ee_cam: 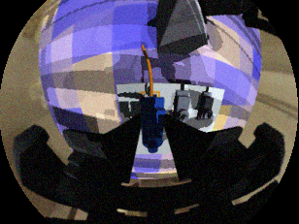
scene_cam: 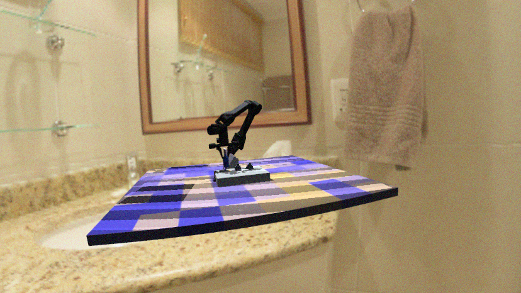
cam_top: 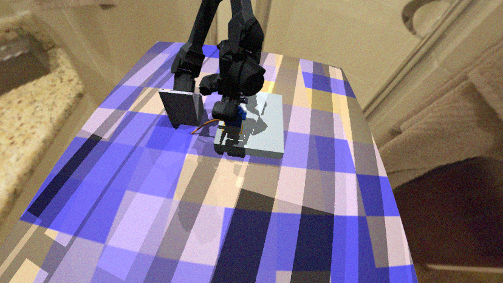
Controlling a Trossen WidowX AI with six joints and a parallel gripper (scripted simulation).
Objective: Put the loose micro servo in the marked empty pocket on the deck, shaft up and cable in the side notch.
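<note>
Right now the white deck is 110 mm ahead of my gripper tip, 100 mm below it and 90 mm to the left of it.
</note>
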